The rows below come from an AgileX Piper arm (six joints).
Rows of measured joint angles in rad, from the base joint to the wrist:
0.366, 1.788, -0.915, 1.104, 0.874, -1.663
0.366, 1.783, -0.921, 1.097, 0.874, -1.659
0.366, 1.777, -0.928, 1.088, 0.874, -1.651
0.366, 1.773, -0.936, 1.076, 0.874, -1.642
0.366, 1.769, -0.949, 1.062, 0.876, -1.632
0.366, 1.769, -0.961, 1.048, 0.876, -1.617
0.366, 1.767, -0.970, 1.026, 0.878, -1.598
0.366, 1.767, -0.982, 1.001, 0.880, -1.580
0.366, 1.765, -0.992, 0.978, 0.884, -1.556
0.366, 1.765, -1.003, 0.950, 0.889, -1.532
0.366, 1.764, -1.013, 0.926, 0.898, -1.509
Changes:
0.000, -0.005, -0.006, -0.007, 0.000, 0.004
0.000, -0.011, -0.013, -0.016, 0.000, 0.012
0.000, -0.015, -0.021, -0.028, 0.000, 0.021
0.000, -0.019, -0.034, -0.042, 0.002, 0.031
0.000, -0.019, -0.046, -0.056, 0.002, 0.046
0.000, -0.021, -0.055, -0.078, 0.004, 0.065
0.000, -0.021, -0.067, -0.103, 0.006, 0.083
0.000, -0.023, -0.077, -0.126, 0.010, 0.107
0.000, -0.023, -0.088, -0.154, 0.015, 0.131
0.000, -0.024, -0.098, -0.178, 0.024, 0.154

